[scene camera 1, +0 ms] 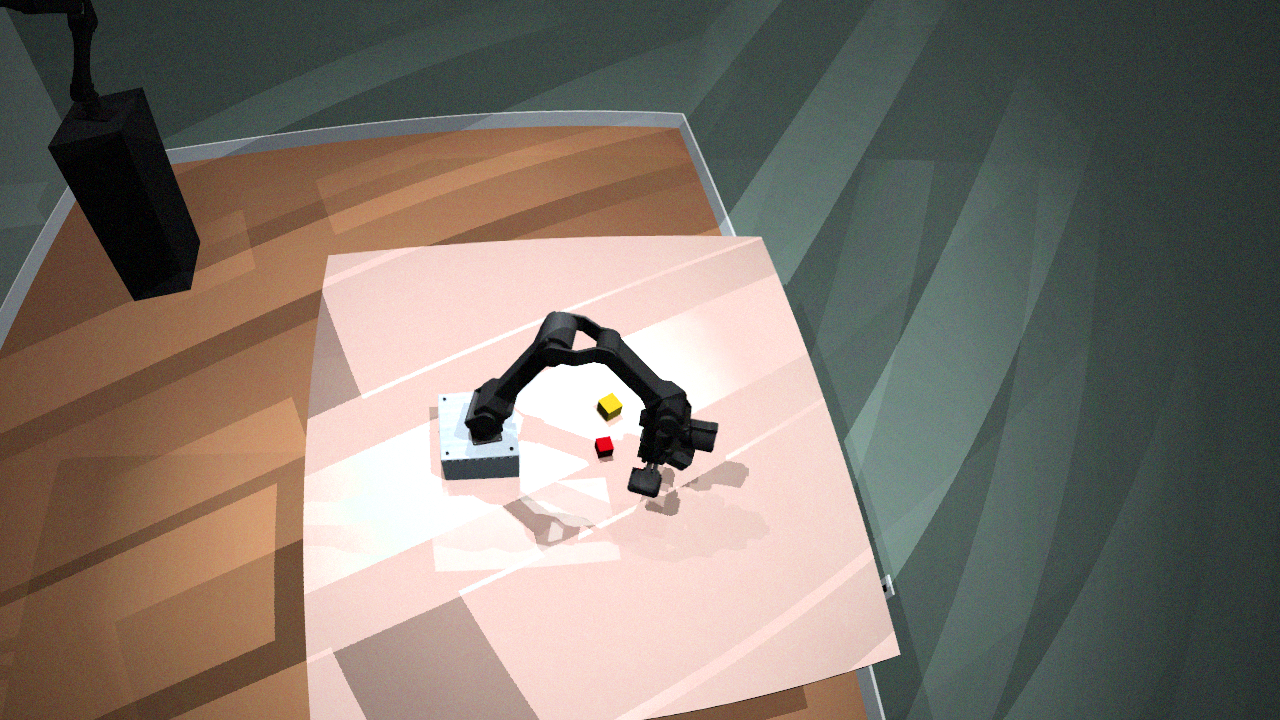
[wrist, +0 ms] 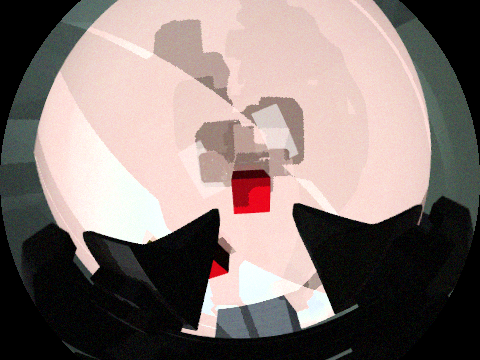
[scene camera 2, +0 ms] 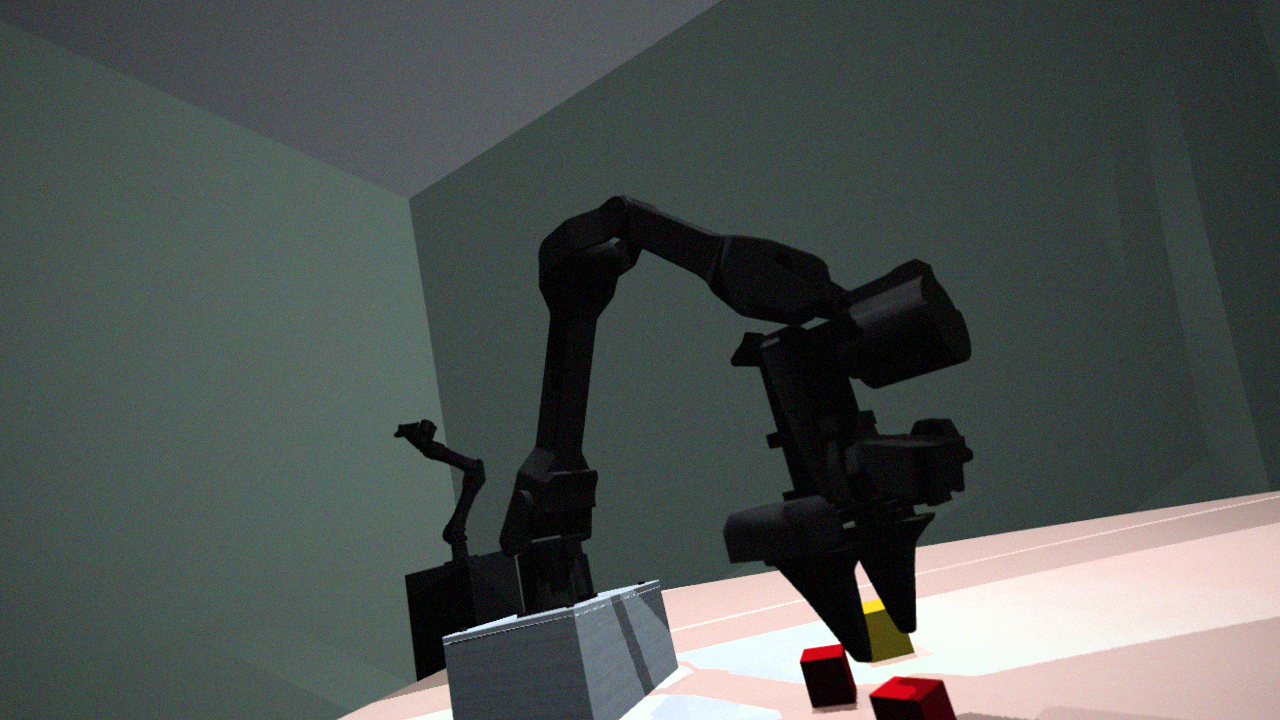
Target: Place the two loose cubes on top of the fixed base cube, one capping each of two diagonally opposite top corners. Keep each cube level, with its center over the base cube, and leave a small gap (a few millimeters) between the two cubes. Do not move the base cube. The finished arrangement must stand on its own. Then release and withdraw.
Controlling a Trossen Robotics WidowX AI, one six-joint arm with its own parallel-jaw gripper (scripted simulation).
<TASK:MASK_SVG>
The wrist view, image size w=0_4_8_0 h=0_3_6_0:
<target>gripper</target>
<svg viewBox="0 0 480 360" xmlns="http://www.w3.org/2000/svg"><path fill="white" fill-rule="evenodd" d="M473 223L467 207L444 196L432 204L429 231L417 225L421 204L376 224L293 204L297 232L323 283L332 311L336 315L356 304L359 308L299 332L256 339L181 332L183 328L199 329L219 240L219 208L212 208L192 223L148 244L84 231L85 245L100 267L89 277L92 283L73 263L77 248L71 235L52 221L23 241L20 268L29 296L61 341L87 353L75 352L80 360L327 360L349 348L352 352L336 360L400 360L428 331L455 288L471 248Z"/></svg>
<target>red cube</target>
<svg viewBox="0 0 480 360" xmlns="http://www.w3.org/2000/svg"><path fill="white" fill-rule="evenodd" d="M264 169L233 171L231 180L233 213L269 212L271 176Z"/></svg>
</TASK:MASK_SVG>
